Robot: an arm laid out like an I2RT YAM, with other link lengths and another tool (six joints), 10 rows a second.
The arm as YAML. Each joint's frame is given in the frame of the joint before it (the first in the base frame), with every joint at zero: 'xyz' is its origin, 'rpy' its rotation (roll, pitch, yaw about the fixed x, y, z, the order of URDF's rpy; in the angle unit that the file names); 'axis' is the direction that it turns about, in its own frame. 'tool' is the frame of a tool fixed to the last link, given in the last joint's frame.
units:
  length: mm
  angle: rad
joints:
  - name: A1
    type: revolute
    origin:
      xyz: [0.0, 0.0, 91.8]
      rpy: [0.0, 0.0, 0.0]
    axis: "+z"
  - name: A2
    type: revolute
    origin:
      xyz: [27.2, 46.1, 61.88]
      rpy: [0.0, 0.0, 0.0]
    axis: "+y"
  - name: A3
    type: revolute
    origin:
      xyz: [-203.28, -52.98, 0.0]
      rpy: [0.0, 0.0, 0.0]
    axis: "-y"
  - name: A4
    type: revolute
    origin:
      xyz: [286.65, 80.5, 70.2]
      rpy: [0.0, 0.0, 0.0]
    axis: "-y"
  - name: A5
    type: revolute
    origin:
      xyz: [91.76, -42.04, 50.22]
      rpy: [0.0, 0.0, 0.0]
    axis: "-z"
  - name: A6
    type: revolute
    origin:
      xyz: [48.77, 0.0, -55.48]
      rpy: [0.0, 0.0, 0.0]
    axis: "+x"
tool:
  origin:
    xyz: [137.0, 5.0, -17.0]
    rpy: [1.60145, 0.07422, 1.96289]
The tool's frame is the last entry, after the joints.
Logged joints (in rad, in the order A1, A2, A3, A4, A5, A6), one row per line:
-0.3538, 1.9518, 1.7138, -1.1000, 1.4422, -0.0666
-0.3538, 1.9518, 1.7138, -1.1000, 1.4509, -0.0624
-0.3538, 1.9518, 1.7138, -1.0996, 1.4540, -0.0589
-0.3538, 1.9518, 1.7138, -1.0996, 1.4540, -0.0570
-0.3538, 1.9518, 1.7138, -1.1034, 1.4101, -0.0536
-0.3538, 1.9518, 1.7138, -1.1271, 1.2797, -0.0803
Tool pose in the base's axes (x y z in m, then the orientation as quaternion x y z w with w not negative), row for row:
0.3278, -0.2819, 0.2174, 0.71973, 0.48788, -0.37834, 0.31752
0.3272, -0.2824, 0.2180, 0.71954, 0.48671, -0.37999, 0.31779
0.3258, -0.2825, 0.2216, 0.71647, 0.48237, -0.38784, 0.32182
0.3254, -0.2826, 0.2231, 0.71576, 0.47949, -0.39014, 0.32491
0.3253, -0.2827, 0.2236, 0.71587, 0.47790, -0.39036, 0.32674
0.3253, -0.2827, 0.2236, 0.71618, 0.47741, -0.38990, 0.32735
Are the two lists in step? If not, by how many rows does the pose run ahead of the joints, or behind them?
The pose runs 2 rows behind the joints: the pose in row i belongs to the joints in row i - 2.
